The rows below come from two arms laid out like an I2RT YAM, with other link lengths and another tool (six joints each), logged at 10 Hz.
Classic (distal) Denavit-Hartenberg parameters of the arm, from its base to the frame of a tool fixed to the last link. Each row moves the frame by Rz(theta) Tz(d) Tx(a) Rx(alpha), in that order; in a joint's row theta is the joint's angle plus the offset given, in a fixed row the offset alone. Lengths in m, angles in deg.
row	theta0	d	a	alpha
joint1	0	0.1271	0.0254	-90
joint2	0	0	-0.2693	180
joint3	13.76	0	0.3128	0
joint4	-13.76	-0.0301	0.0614	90
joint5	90	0.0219	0	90
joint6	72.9	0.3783	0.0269	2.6
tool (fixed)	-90	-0.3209	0	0
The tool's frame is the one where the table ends.
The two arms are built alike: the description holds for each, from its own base.
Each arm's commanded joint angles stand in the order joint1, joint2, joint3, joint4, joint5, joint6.
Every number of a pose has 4 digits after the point.
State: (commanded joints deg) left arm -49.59 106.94 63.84 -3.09 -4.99 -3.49; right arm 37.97 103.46 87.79 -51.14 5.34 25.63
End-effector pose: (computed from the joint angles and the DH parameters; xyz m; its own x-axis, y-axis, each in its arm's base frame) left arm 0.3028 -0.2951 0.1098 -0.5318 -0.8186 0.2171 -0.6910 0.2711 -0.6701; right arm 0.2933 0.2835 0.2495 0.4526 -0.8891 0.0677 -0.8032 -0.4395 -0.4021
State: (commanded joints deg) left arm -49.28 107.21 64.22 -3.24 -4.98 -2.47; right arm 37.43 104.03 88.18 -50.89 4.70 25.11
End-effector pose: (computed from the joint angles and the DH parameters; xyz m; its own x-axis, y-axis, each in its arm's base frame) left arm 0.3057 -0.2942 0.1100 -0.5396 -0.8166 0.2051 -0.6837 0.2828 -0.6728; right arm 0.2977 0.2826 0.2480 0.4558 -0.8880 0.0610 -0.8033 -0.4399 -0.4015
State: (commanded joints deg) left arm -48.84 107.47 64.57 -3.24 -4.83 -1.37; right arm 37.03 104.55 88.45 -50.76 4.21 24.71
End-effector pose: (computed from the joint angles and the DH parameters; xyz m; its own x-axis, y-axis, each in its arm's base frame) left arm 0.3094 -0.2928 0.1102 -0.5477 -0.8138 0.1944 -0.6756 0.2932 -0.6764; right arm 0.3009 0.2819 0.2460 0.4586 -0.8869 0.0565 -0.8041 -0.4412 -0.3985
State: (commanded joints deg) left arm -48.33 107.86 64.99 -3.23 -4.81 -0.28; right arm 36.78 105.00 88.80 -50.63 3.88 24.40
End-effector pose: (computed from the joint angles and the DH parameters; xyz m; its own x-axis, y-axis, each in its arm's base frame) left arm 0.3137 -0.2911 0.1099 -0.5535 -0.8127 0.1819 -0.6680 0.3028 -0.6798; right arm 0.3036 0.2819 0.2450 0.4612 -0.8857 0.0533 -0.8036 -0.4424 -0.3982
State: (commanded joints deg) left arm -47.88 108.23 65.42 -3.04 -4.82 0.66; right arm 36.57 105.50 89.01 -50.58 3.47 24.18
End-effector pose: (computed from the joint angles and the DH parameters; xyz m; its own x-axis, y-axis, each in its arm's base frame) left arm 0.3179 -0.2901 0.1100 -0.5585 -0.8116 0.1716 -0.6596 0.3090 -0.6851; right arm 0.3057 0.2820 0.2429 0.4639 -0.8845 0.0490 -0.8050 -0.4440 -0.3935
